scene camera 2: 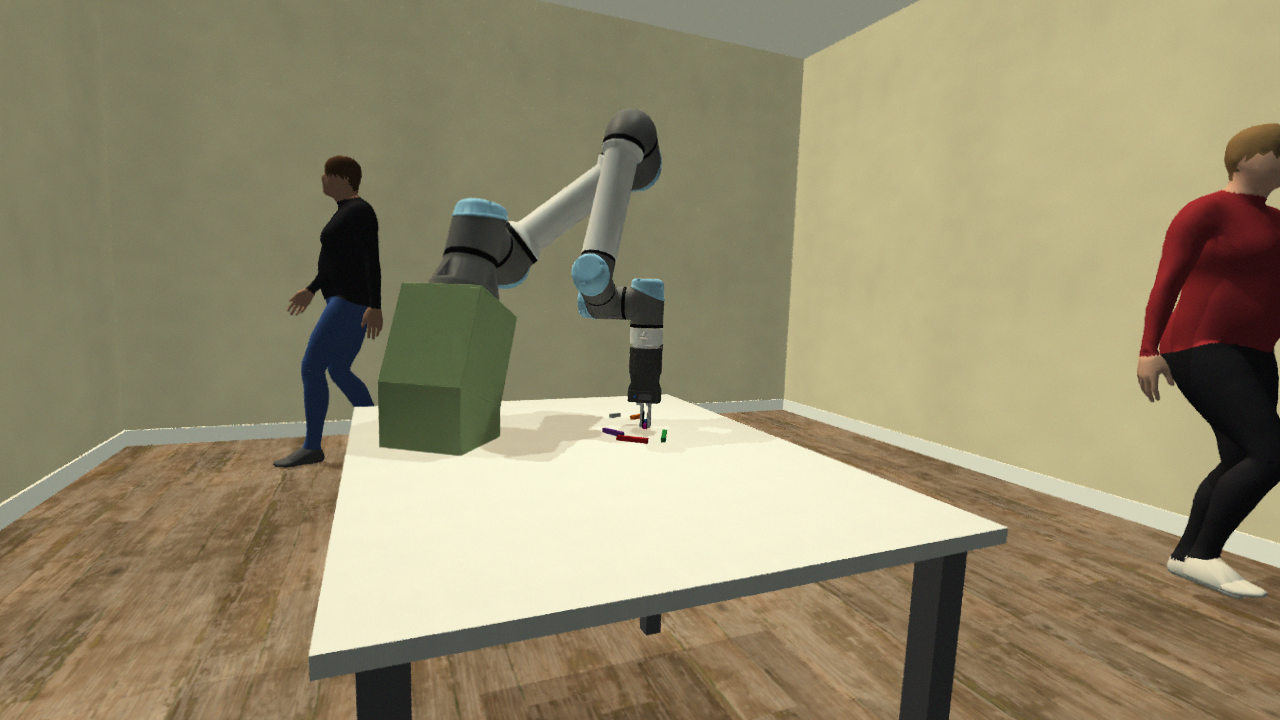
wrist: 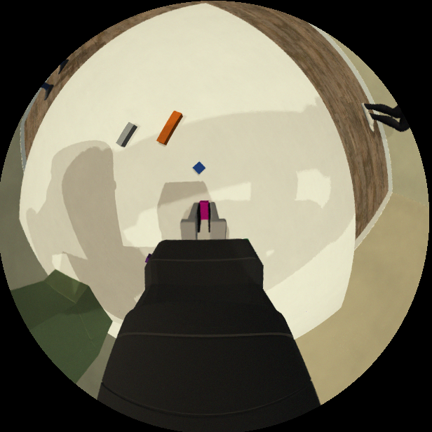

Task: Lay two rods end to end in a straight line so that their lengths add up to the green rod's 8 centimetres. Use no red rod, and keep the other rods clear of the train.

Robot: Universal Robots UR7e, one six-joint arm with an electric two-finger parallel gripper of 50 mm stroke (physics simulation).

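Where they show: gripper, fingertip midpoint: (scene camera 2: 645, 426); arm's base, origin of the base link: (scene camera 2: 462, 300).
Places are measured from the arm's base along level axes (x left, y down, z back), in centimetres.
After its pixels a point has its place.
My gripper (scene camera 2: 644, 423) @[x -3.5, y 28.7, z -41.6 cm] (wrist: 204, 211) is shut on the small magenta rod (scene camera 2: 644, 425) @[x -4.1, y 28.3, z -41.2 cm] (wrist: 204, 210), low at the table top; whether the rod touches the table I cannot tell. A green rod (scene camera 2: 664, 435) @[x -14.9, y 28.1, z -41.9 cm] lies to the right in the scene view. A red rod (scene camera 2: 631, 439) @[x -15.1, y 28.5, z -34.2 cm] lies nearest that camera, and a purple rod (scene camera 2: 612, 431) @[x -8.2, y 28.3, z -32.0 cm] (wrist: 148, 258) lies by its left end, mostly hidden by the gripper body in the wrist view. An orange rod (scene camera 2: 635, 416) @[x 6.2, y 28.3, z -42.5 cm] (wrist: 170, 128), a grey rod (scene camera 2: 614, 415) @[x 9.2, y 28.5, z -37.9 cm] (wrist: 126, 134) and a small blue block (wrist: 199, 167) lie ahead of the fingers in the wrist view.
The white table (scene camera 2: 626, 528) @[x -60.1, y 29.1, z -18.1 cm] (wrist: 240, 65) carries all the rods. The green pedestal (scene camera 2: 438, 358) @[x -13.7, y 10.9, z 5.2 cm] (wrist: 60, 325) under the arm stands at the table's left. One person in black (scene camera 2: 349, 250) stands behind the table on the left, another in red (scene camera 2: 1208, 268) at the right.
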